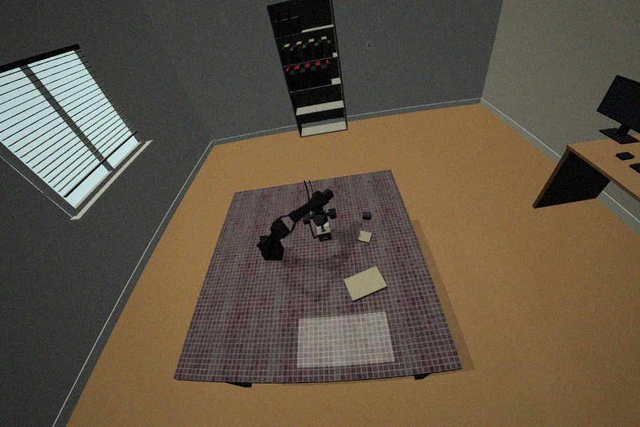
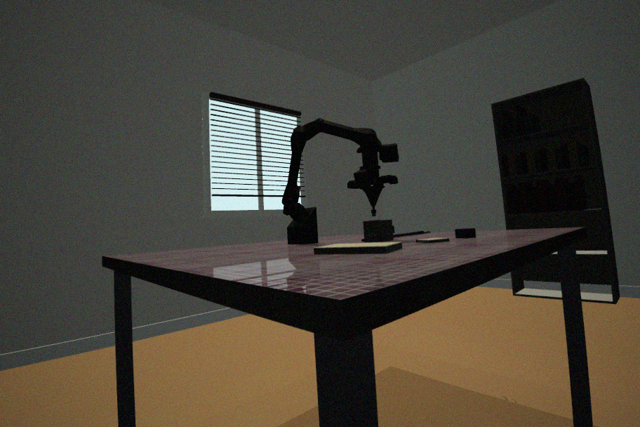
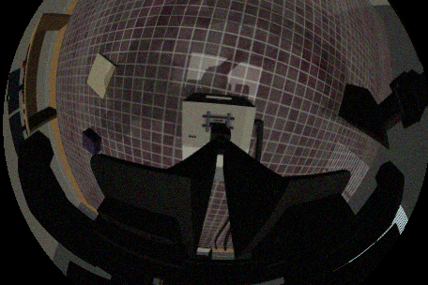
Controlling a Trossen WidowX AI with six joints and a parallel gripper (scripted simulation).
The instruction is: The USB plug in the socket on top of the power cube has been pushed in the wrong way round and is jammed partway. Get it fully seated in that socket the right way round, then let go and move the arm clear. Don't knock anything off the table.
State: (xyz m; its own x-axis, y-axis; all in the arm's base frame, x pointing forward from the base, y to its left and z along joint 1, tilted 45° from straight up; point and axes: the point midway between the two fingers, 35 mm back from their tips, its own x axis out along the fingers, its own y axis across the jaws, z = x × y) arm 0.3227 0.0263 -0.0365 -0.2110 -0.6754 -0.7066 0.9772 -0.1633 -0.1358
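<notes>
My gripper tip is now 2 cm above the dark USB plug. Also, from my gripper tip: small cream pad (24 cm ahead, 12 cm below, 6 cm to the right); then USB socket (6 cm below); then small purple block (29 cm ahead, 11 cm below, 9 cm to the left).
</notes>
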